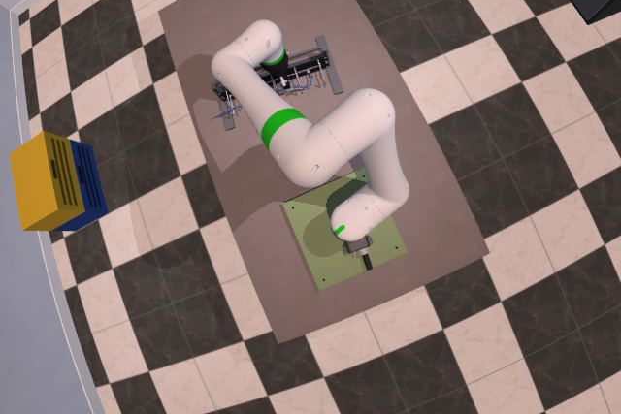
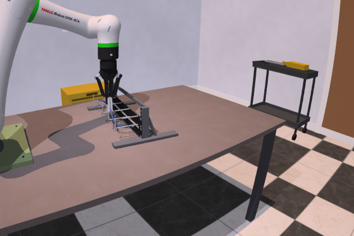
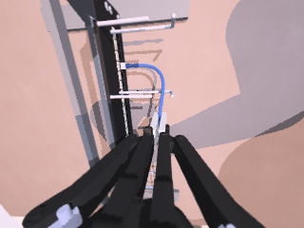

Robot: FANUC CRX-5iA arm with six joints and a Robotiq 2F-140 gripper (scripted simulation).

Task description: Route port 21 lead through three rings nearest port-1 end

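The black patch-panel rack is 100 mm ahead of my hand, 50 mm to the left of it and 50 mm below it.
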